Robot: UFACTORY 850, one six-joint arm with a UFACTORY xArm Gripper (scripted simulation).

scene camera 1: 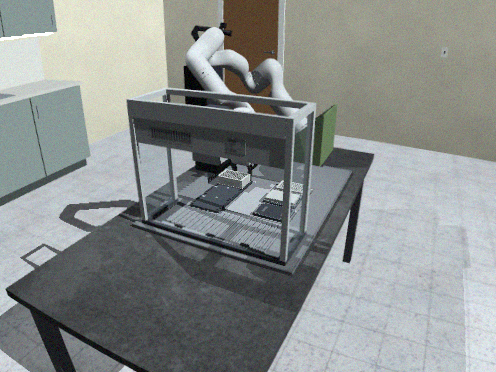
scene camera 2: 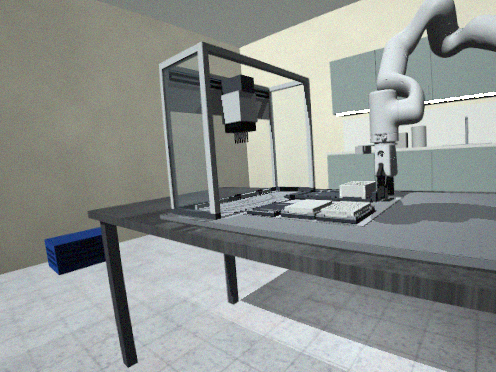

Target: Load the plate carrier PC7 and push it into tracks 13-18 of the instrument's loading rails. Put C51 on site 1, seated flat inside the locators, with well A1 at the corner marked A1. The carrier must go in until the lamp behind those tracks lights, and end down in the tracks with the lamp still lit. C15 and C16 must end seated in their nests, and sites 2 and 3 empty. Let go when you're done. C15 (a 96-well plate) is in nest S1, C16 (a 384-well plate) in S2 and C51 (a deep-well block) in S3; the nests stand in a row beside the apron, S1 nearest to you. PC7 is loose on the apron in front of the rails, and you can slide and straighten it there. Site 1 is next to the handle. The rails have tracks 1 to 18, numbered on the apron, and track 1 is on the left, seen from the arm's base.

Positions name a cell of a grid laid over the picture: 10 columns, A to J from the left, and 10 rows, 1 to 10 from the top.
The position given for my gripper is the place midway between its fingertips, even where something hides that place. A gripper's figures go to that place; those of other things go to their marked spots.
Labels:
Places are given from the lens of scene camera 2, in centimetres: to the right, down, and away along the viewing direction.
my gripper (scene camera 2: H6): 44, 4, 86
frame post (scene camera 2: E2): -12, -33, 72

